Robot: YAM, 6 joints.
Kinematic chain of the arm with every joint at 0, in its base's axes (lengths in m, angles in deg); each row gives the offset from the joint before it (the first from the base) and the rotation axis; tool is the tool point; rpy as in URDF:
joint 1: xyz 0 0 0.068 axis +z
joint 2: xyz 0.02 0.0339 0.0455 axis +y
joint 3: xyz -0.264 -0.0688 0 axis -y
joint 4: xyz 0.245 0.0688 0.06 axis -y
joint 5: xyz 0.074 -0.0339 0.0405 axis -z
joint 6: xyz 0.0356 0 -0.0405 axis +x
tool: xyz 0 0 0 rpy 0 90 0
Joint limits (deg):
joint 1: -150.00..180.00
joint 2: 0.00..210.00
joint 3: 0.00..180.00
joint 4: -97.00..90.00
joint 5: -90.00..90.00
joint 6: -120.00..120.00
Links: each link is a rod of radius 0.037 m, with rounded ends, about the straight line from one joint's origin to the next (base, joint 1, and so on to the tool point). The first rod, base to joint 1, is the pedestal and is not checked.
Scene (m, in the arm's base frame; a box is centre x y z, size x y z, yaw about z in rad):
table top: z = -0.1
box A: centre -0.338 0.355 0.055 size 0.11 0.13 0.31 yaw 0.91
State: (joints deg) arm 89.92 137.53 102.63 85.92 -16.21 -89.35
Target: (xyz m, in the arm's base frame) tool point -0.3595 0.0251 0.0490
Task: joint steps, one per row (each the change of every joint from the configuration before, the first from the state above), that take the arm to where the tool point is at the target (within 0.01 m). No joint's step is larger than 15 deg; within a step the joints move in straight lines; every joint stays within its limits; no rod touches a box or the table.
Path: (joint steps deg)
1: 12.76 -9.26 -4.97 -3.39 -7.01 4.28
2: 12.76 -9.25 -4.96 -3.40 -7.01 4.29
3: 12.75 -9.26 -4.97 -3.39 -7.02 4.28
4: 12.76 -9.26 -4.97 -3.39 -7.01 4.28
5: 12.76 -9.26 -4.96 -3.39 -7.01 4.29
6: 12.76 -9.25 -4.97 -3.40 -7.01 4.28
7: 1.72 13.17 -7.68 6.11 7.63 -6.43
8: 1.73 13.18 -7.68 6.11 7.64 -6.42
9: 1.72 13.17 -7.68 6.11 7.63 -6.43
10: 1.73 13.18 -7.68 6.11 7.63 -6.42

